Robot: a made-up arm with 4 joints.
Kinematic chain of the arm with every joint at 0, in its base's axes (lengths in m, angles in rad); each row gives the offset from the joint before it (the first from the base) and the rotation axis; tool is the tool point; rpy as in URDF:
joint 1: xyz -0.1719 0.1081 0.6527 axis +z
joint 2: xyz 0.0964 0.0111 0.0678 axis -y
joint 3: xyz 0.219 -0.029 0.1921 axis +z
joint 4: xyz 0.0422 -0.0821 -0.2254 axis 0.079 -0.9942 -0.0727
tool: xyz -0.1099 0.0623 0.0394 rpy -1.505 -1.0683 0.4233
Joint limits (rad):
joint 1: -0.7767..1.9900
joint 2: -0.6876..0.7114
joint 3: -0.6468..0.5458
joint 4: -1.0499..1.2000
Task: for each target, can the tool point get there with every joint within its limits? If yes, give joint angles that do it. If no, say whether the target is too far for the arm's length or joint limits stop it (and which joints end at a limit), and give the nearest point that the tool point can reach.
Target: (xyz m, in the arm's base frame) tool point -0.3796 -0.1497 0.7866
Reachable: no: joint limits stop it (at a limit: joint 1, joint 2, joint 3) | nearest point -0.0623 -0.0979 0.8363 | short by 0.325 m
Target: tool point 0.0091 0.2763 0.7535
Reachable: yes | joints 0.8648 0.1267 -0.1428 -0.0761
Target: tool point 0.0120 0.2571 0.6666
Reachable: yes | joints 0.8288 -0.3440 -0.0326 0.0982
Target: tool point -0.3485 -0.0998 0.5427
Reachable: no: joint limits stop it (at a limit: joint 1, joint 2, joint 3) | nearest point -0.0858 -0.0637 0.5534 | short by 0.265 m
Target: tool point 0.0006 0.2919 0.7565
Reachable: yes | joints 0.8568 0.0612 -0.4655 -0.2027
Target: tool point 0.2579 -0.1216 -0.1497
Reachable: no: too far | nearest point -0.0035 0.0181 0.5142 | short by 0.727 m
